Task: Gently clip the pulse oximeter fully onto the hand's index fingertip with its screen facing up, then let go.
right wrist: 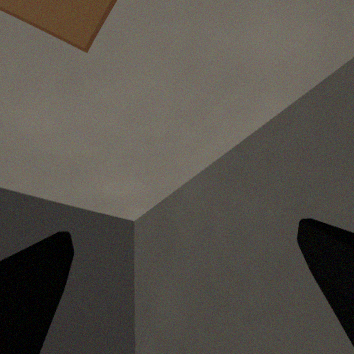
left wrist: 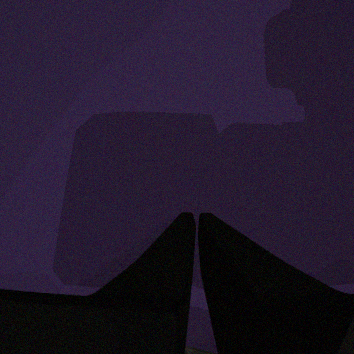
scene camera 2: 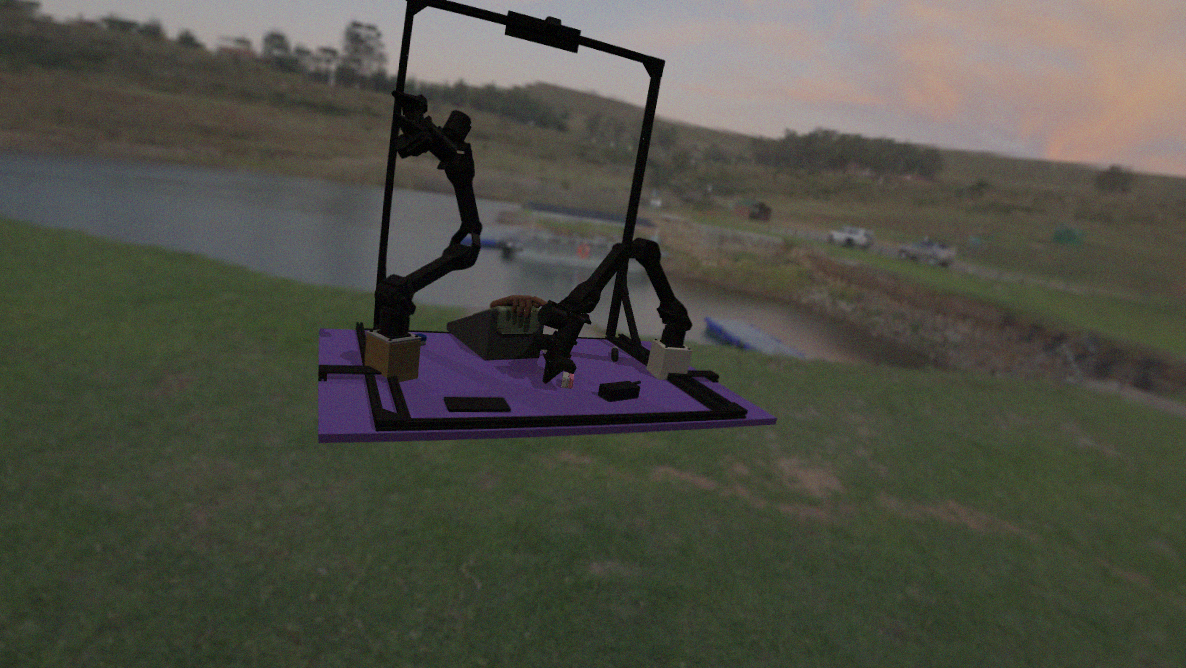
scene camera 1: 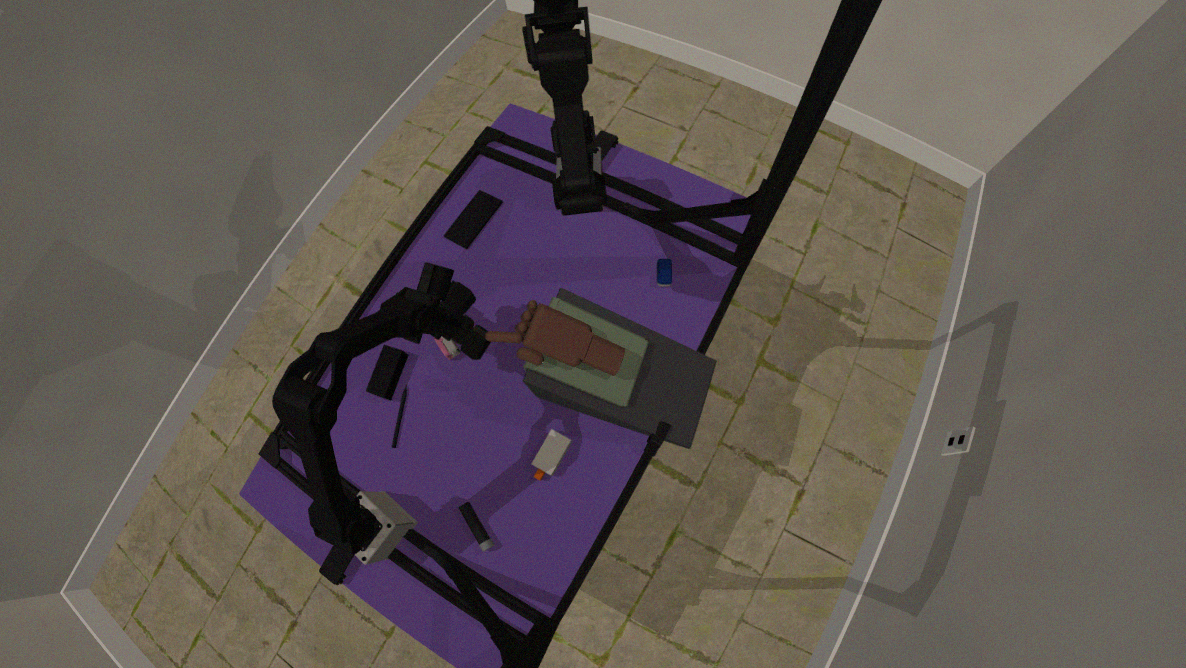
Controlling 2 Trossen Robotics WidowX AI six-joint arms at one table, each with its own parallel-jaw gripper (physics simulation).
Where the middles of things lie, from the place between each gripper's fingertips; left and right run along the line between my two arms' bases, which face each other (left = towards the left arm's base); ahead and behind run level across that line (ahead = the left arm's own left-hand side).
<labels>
Now: left hand 300 mm past the white box with orange end (scene camera 1: 555, 446), 160 mm to the right of it and 10 mm below it. Also, from my left hand: dark grey block (scene camera 1: 672, 385) 350 mm behind, 50 mm to the right, 40 mm above.
I see the dark grey block 30 cm behind my right hand, 42 cm to the left of it and 63 cm below it. The rest, counted from my right hand: white box with orange end (24 cm behind, 63 cm to the left, 66 cm below).
</labels>
